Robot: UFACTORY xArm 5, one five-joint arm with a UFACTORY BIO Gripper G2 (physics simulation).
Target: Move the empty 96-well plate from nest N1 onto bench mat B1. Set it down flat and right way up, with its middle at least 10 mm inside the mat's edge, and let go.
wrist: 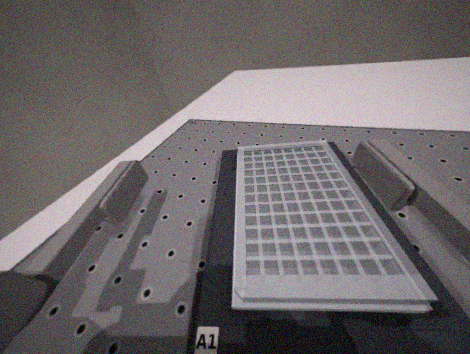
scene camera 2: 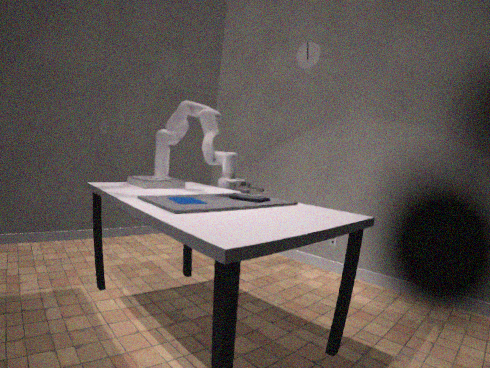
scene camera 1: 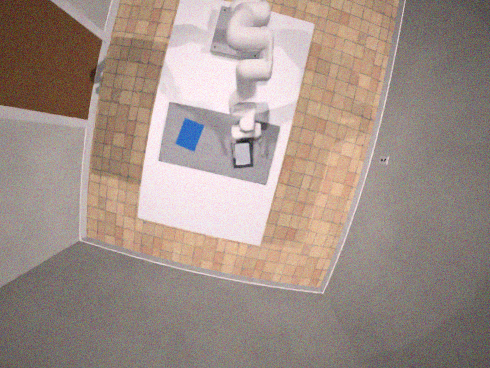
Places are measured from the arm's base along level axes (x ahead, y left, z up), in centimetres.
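Where they show: hand at its tool point: (wrist: 244, 181) (scene camera 2: 252, 190) (scene camera 1: 248, 152); arm's base at its link origin: (scene camera 2: 161, 178).
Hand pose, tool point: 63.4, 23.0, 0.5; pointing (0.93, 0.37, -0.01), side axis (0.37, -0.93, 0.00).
Things, the pixels of their top centre, and the offset from my tool point, as dx, dy, dz. "*": a spot on its surface instead. Level surfaces: height alone.
- pale 96-well plate at its top centre: (wrist: 295, 190) (scene camera 2: 250, 194) (scene camera 1: 242, 154) +1.7, -3.0, -1.7
- label reading A1 at a spot on its surface: (wrist: 206, 341) * -7.3, -0.7, -3.1
- blue bench mat B1 at its surface level: dz -4.1
- grey perforated board at its surface level: dz -4.3
- white table at its surface level: dz -5.6
The pale 96-well plate (scene camera 1: 242, 154) (wrist: 305, 215) lies flat and right way up in the dark nest N1 (scene camera 1: 243, 166) (scene camera 2: 257, 199) (wrist: 215, 285). A label reading A1 (wrist: 206, 341) sits at the nest's near left corner in the wrist view. My gripper (scene camera 1: 247, 147) (scene camera 2: 255, 190) (wrist: 255, 183) is open and empty. In the wrist view its fingers stand on either side of the plate, apart from it, with a wider gap on the left. Their exact height over the board is hard to tell. The blue bench mat B1 (scene camera 1: 190, 134) (scene camera 2: 187, 200) lies left of the nest in scene camera 1.
The nest and mat are on a grey perforated board (scene camera 1: 215, 167) (scene camera 2: 160, 201) (wrist: 170, 200) on the white table (scene camera 1: 205, 205) (scene camera 2: 280, 225) (wrist: 350, 95). The arm's base plate (scene camera 1: 220, 45) (scene camera 2: 140, 181) stands at the table's far end from scene camera 2.
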